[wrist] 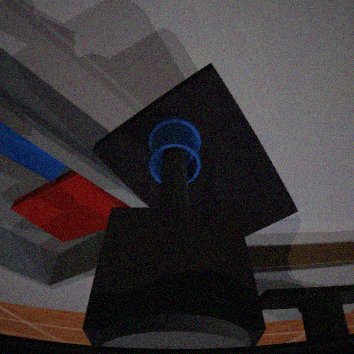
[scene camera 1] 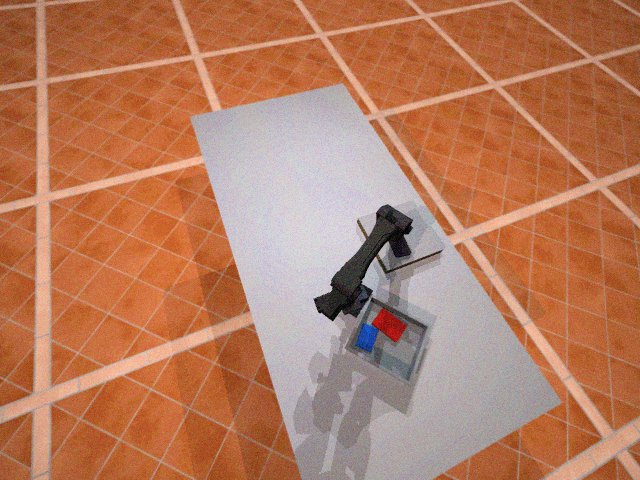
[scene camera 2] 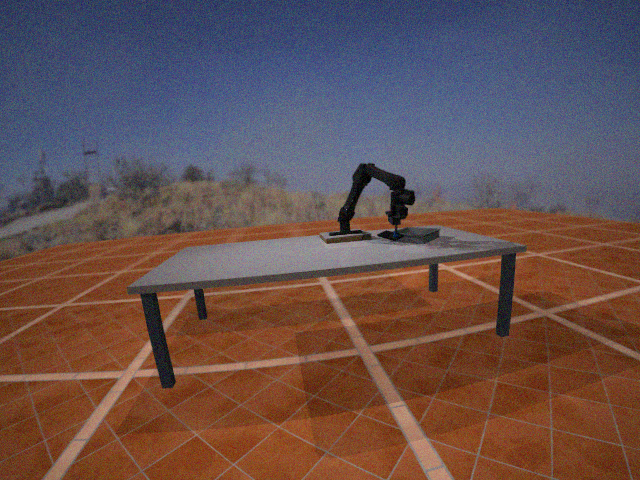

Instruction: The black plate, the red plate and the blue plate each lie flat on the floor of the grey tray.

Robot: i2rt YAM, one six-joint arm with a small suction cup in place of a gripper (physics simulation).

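Seen in the pictures: hand, tool point: (wrist: 174, 133) (scene camera 2: 395, 237); arm's base, link origin: (wrist: 317, 294) (scene camera 1: 394, 236) (scene camera 2: 345, 233).
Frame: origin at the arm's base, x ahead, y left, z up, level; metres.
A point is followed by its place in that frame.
My suction cup (scene camera 2: 395, 235) (wrist: 175, 162) @(y 0.248, x 0.280, z 0.002 m) is shut on a black plate (scene camera 2: 385, 235) @(y 0.195, x 0.259, z 0.016 m) (wrist: 245, 170) @(y 0.201, x 0.266, z 0.014 m) and holds it roughly level beside the grey tray (scene camera 1: 419, 354) @(y 0.470, x 0.096, z 0.018 m) (scene camera 2: 424, 236) @(y 0.392, x 0.328, z 0.008 m) (wrist: 25, 256) @(y 0.421, x 0.055, z -0.006 m), on the side towards the arm's base. The plate is low; whether it touches the table or the tray wall I cannot tell. In scene camera 1 the arm hides the cup and most of the plate. A red plate (scene camera 1: 389, 324) @(y 0.344, x 0.150, z -0.018 m) (wrist: 65, 210) @(y 0.346, x 0.155, z -0.018 m) and a smaller blue plate (scene camera 1: 367, 337) @(y 0.368, x 0.246, z -0.019 m) (wrist: 30, 154) @(y 0.361, x 0.230, z -0.019 m) lie flat inside the tray, side by side.
The arm's base stands on a light board (scene camera 1: 426, 248) @(y 0.087, x -0.111, z 0.001 m) (scene camera 2: 333, 239) @(y -0.082, x 0.120, z -0.011 m) with a brown edge, near the table's long edge. The table (scene camera 1: 279, 180) @(y -0.425, x 0.421, z -0.032 m) (scene camera 2: 248, 263) @(y -0.502, x 0.505, z -0.032 m) is light grey. The tray's raised walls stand right beside the held plate. Arm shadows fall across the table and tray.
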